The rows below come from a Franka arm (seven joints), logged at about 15 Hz.
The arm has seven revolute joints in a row. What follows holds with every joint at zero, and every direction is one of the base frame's. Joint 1 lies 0.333 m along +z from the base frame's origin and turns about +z. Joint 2 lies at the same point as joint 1 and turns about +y. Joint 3 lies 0.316 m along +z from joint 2 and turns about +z. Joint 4 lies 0.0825 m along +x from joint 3 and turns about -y. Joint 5 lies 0.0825 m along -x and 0.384 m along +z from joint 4 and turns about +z. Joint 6 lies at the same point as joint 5 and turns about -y. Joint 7 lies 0.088 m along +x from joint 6 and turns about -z. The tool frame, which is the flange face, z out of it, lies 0.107 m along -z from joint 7; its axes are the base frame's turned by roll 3.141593, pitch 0 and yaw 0 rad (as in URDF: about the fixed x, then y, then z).
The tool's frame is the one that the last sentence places.
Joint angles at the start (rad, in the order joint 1, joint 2, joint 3, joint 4, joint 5, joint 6, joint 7):
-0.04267 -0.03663 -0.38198 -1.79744 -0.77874 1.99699 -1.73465
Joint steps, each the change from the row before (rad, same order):
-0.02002 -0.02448 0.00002 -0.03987 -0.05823 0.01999 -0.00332
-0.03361 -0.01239 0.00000 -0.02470 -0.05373 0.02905 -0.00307
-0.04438 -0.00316 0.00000 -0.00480 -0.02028 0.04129 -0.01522
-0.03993 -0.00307 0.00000 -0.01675 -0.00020 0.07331 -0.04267
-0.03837 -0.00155 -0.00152 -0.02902 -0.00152 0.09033 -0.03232
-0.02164 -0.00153 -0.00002 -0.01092 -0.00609 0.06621 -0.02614
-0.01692 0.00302 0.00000 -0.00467 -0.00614 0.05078 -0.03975
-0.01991 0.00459 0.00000 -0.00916 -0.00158 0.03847 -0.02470
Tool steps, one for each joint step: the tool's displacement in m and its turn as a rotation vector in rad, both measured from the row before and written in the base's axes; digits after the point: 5 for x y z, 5 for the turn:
-0.01251 -0.00979 -0.00367 -0.03964 0.02388 0.00863
-0.01180 -0.01573 -0.00196 -0.04146 0.01559 0.00173
-0.01077 -0.01938 0.00280 -0.02156 -0.00481 0.00109
-0.00710 -0.01381 -0.00182 -0.00456 -0.00281 0.04328
-0.00641 -0.01174 -0.00748 -0.00331 -0.00955 0.04965
-0.00215 -0.00528 0.00035 -0.01358 -0.01154 0.04629
-0.00083 -0.00444 0.00005 -0.01580 0.00848 0.04773
-0.00311 -0.00627 -0.00414 -0.00547 0.00730 0.02486

